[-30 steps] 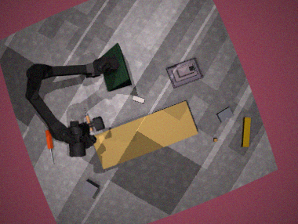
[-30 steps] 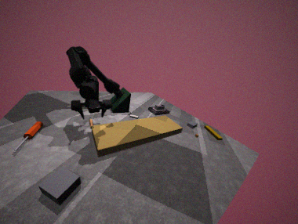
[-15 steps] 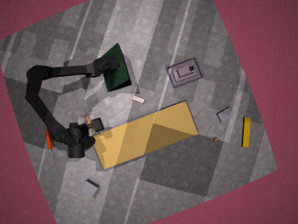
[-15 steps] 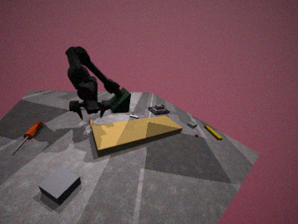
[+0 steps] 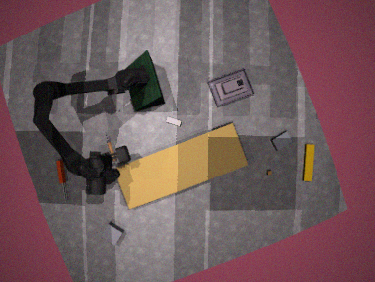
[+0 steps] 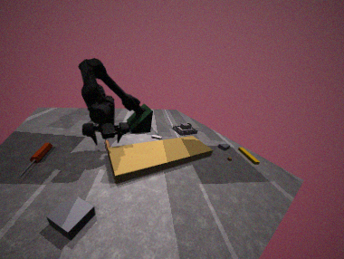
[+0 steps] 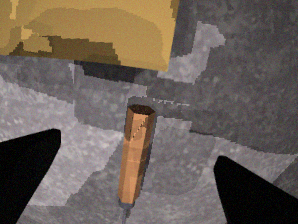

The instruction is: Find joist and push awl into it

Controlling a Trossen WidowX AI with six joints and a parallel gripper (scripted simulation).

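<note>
Now: the orange awl 60 mm behind my gripper tip, 20 mm below it and 10 mm to the left of it. Round my gripper tip: tray 570 mm to the left, 40 mm behind, 20 mm below; orange-handled screwdriver 260 mm to the right, 20 mm below, 20 mm ahead; white piece 290 mm to the left, 30 mm below, 20 mm behind.
</note>
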